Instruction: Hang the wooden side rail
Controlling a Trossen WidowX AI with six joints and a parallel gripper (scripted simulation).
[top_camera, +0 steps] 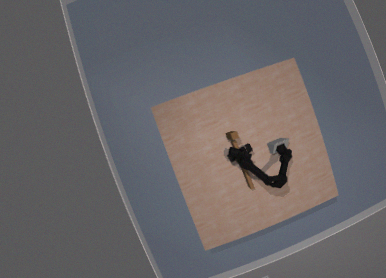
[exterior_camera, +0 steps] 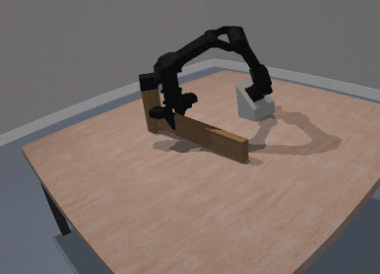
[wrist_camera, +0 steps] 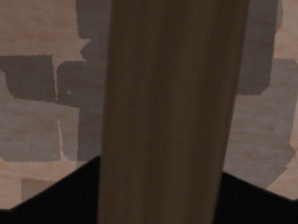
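The wooden headboard post lies 10 mm ahead of my gripper tip, 140 mm to the right of it and 40 mm above it.
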